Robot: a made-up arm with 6 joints. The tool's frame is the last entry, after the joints. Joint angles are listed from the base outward. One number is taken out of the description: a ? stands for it. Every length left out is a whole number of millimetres.
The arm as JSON. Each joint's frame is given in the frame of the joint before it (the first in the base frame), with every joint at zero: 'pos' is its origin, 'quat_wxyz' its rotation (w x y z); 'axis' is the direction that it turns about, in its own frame. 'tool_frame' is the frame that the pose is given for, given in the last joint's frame.
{
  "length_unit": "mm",
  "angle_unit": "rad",
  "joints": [
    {
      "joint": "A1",
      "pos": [
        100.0,
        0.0,
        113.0
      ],
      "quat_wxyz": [
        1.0,
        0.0,
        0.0,
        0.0
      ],
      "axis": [
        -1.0,
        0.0,
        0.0
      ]
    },
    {
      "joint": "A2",
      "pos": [
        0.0,
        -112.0,
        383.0
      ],
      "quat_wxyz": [
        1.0,
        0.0,
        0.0,
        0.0
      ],
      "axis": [
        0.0,
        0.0,
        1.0
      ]
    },
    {
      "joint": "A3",
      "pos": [
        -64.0,
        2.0,
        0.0
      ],
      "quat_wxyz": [
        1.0,
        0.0,
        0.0,
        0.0
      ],
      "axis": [
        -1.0,
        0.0,
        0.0
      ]
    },
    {
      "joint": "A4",
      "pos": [
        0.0,
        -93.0,
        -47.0
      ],
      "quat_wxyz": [
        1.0,
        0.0,
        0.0,
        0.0
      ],
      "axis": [
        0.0,
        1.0,
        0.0
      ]
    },
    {
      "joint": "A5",
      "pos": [
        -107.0,
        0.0,
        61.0
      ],
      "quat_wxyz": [
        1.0,
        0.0,
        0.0,
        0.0
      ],
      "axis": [
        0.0,
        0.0,
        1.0
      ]
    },
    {
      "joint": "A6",
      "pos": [
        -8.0,
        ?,
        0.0
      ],
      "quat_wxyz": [
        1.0,
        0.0,
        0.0,
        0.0
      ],
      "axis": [
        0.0,
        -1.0,
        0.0
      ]
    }
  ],
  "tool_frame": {
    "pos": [
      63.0,
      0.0,
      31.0
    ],
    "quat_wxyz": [
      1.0,
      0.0,
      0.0,
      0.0
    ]
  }
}
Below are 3 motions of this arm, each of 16 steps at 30 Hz.
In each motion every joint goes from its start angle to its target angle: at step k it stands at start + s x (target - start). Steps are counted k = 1, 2, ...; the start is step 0. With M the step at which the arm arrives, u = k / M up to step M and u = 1 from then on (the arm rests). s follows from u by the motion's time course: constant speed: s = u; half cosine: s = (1 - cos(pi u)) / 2; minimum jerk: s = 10 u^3 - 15 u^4 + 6 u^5.
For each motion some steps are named. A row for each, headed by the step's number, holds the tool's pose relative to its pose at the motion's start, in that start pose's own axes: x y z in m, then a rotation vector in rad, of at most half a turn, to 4 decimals.
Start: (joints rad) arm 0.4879 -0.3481 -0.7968 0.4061 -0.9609 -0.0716
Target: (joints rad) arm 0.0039 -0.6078 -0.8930 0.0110 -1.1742 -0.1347
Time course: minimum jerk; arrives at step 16
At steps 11, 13, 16:
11: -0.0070 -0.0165 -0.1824 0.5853 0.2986 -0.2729
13: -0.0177 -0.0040 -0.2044 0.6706 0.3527 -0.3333
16: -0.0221 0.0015 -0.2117 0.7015 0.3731 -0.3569

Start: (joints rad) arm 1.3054 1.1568 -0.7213 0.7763 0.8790 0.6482
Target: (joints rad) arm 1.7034 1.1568 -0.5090 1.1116 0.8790 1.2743
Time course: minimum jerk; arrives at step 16
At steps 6, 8, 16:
6: 0.0130 -0.0047 0.0115 0.0065 -0.0463 -0.1657
8: 0.0227 -0.0081 0.0211 -0.0054 -0.0853 -0.3044
16: 0.0435 -0.0122 0.0434 -0.0909 -0.1686 -0.6142

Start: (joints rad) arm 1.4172 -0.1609 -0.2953 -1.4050 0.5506 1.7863
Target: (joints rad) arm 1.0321 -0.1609 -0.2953 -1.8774 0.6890 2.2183
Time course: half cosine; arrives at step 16
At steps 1, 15, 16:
1: -0.0001 -0.0003 0.0020 -0.0019 -0.0078 0.0022
15: -0.0153 0.0044 0.1970 -0.1098 -0.7255 0.3516
16: -0.0154 0.0047 0.1987 -0.1098 -0.7317 0.3561

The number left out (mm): -284.0
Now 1 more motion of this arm.
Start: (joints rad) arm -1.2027 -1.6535 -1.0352 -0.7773 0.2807 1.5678
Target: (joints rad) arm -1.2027 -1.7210 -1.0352 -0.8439 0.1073 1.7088
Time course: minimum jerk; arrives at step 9
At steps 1, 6, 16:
1: -0.0001 0.0002 0.0009 -0.0023 -0.0029 0.0007
6: -0.0122 0.0203 0.0618 -0.1537 -0.2034 0.0482
16: -0.0173 0.0270 0.0774 -0.1936 -0.2582 0.0619

